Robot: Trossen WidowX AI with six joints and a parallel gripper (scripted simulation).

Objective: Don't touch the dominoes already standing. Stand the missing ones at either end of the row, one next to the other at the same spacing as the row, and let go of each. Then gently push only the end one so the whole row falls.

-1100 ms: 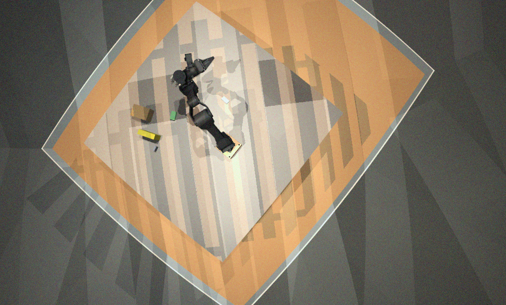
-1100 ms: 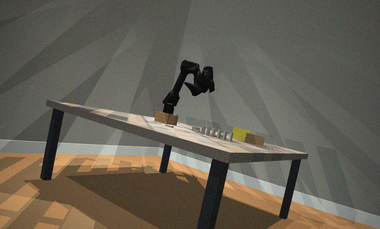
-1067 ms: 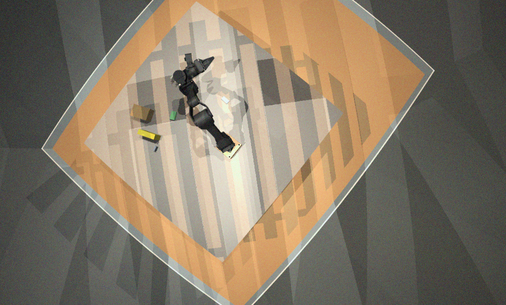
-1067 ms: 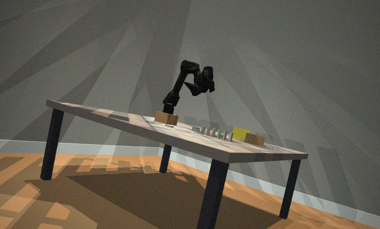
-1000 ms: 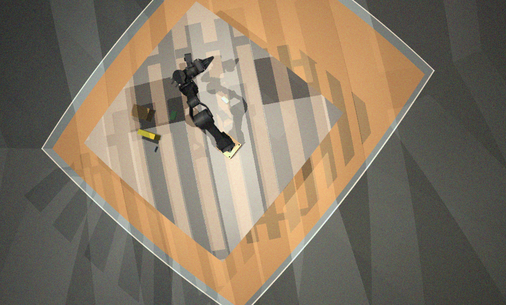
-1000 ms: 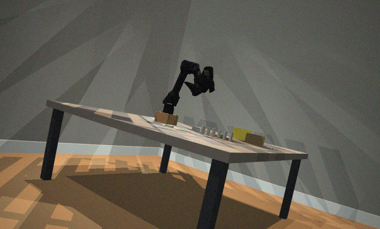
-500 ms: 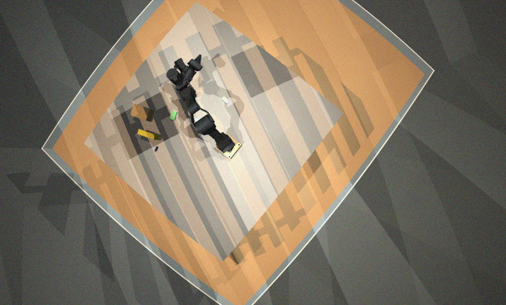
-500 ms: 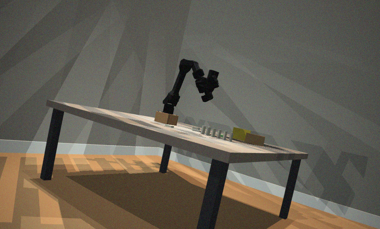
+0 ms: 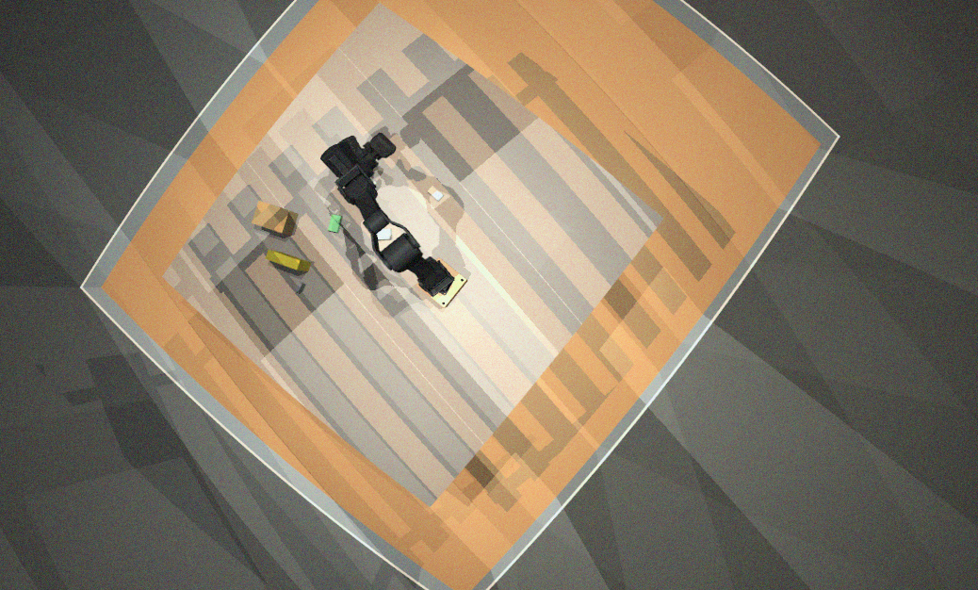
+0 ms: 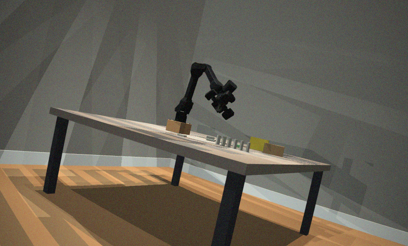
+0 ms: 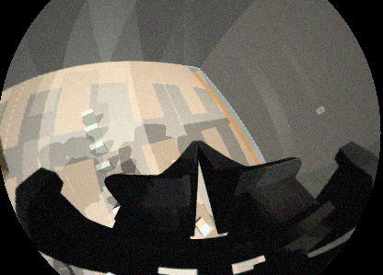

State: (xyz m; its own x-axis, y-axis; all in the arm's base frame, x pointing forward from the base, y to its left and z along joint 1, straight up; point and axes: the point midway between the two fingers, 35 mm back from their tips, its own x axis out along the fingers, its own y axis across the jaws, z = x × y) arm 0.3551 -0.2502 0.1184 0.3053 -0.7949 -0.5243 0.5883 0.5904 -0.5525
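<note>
Now: the green block 280 mm to the left of my gripper tip, 160 mm below it and 60 mm ahead of it. Also, from my gripper tip: yellow block (470 mm to the left, 130 mm below, 130 mm ahead); then brown box (370 mm to the left, 250 mm ahead, 140 mm below); then small dark piece (530 mm to the left, 160 mm below, 60 mm ahead).
</note>
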